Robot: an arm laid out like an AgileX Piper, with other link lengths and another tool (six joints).
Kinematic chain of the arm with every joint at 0, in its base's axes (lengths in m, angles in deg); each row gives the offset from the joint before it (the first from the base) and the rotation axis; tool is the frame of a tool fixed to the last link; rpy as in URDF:
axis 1: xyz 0 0 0.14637 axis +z
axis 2: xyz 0 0 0 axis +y
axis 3: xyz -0.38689 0 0.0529 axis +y
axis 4: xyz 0.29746 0 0.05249 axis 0.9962 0 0.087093
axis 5: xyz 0 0 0 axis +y
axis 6: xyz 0.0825 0 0.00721 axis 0.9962 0 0.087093
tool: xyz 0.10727 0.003 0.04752 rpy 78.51 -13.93 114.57
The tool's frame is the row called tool.
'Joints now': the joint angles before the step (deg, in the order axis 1, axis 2, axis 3, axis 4, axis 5, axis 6). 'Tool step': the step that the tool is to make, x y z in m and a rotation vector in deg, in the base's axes. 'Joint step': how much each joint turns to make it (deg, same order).
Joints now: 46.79 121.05 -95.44 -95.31 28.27 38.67
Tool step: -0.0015 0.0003 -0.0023 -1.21 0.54 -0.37
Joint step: 0.30 0.03 -0.29 2.70 0.67 -3.27
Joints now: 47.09 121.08 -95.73 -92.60 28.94 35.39
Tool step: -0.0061 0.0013 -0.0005 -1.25 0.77 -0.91
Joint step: 0.90 -0.30 -0.18 3.75 1.77 -3.90
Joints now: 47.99 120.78 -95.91 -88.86 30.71 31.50
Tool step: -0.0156 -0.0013 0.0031 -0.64 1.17 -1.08
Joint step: 1.49 -1.66 1.54 3.33 2.33 -2.39
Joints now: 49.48 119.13 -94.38 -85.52 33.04 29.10
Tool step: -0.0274 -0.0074 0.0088 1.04 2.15 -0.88
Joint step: 1.87 -3.78 3.98 3.37 1.83 -0.31
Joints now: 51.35 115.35 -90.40 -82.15 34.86 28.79
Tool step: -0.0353 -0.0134 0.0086 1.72 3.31 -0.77
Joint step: 2.12 -5.09 5.41 4.55 1.49 -0.13
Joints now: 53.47 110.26 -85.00 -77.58 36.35 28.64
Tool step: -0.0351 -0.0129 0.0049 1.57 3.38 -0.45
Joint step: 2.25 -4.72 4.99 4.48 1.31 -0.14
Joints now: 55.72 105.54 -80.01 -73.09 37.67 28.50
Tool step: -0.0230 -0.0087 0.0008 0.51 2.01 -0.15
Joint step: 1.61 -2.91 3.21 2.54 1.02 -0.10
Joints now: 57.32 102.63 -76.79 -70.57 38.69 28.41
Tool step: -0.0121 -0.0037 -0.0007 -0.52 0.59 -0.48
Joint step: 1.26 -1.16 1.36 0.83 1.64 0.00
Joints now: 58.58 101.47 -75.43 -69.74 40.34 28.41
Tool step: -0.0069 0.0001 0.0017 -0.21 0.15 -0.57
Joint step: 1.02 -0.39 0.09 0.59 1.58 -0.01
